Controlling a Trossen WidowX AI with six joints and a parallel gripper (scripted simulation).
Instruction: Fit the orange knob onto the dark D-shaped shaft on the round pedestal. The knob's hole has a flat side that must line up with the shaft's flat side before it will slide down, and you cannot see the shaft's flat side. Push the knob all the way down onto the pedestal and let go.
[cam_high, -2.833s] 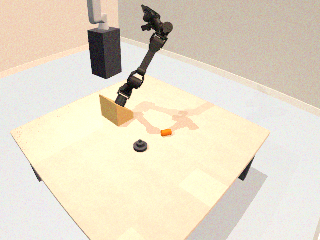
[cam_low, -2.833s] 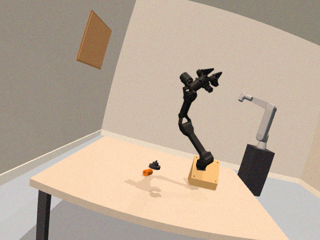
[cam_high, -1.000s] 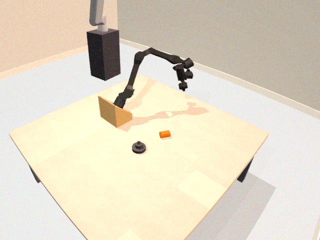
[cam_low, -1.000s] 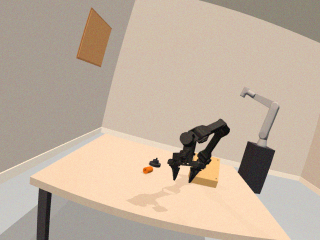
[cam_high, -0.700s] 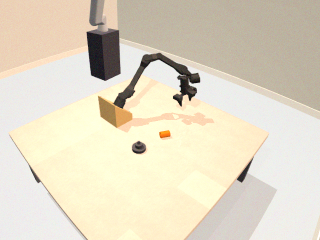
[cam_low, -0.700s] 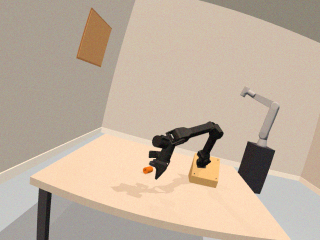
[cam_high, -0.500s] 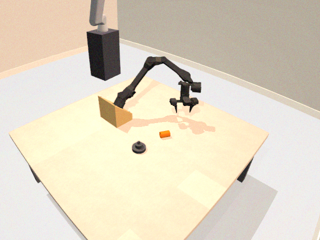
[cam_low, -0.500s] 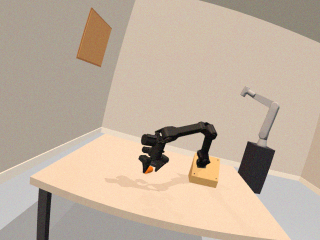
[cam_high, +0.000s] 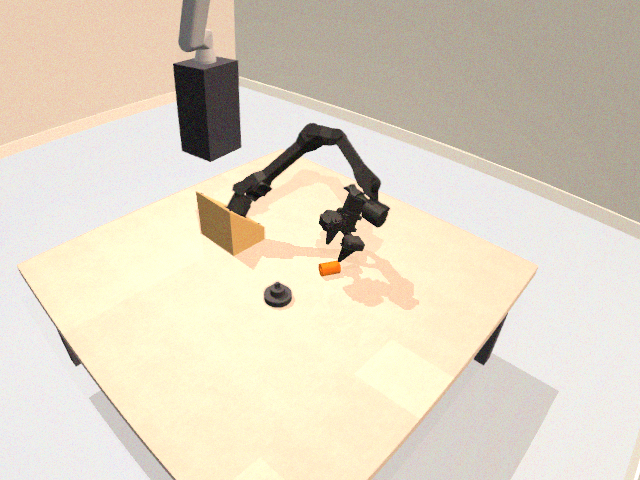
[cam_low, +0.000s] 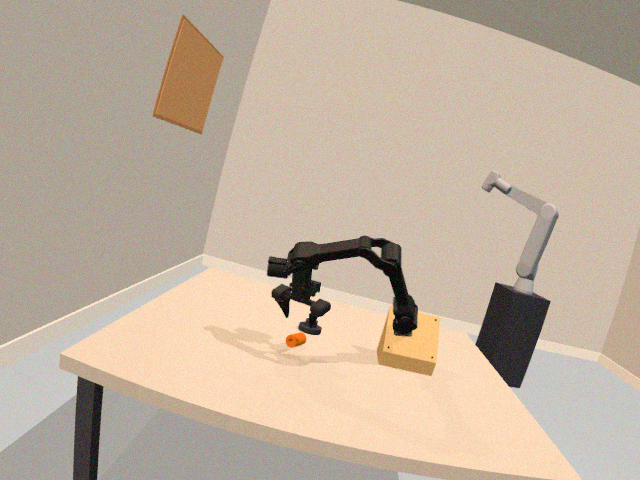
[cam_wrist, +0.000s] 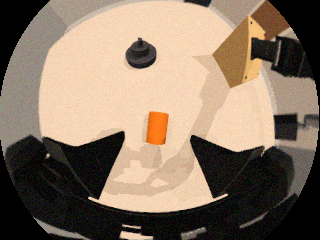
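Now: gripper tip 10 mm to the left of the orange knob and 60 mm above it. The rest, counted from my gripper tip: dark round pedestal 60 mm behind, 200 mm to the right, 50 mm below.
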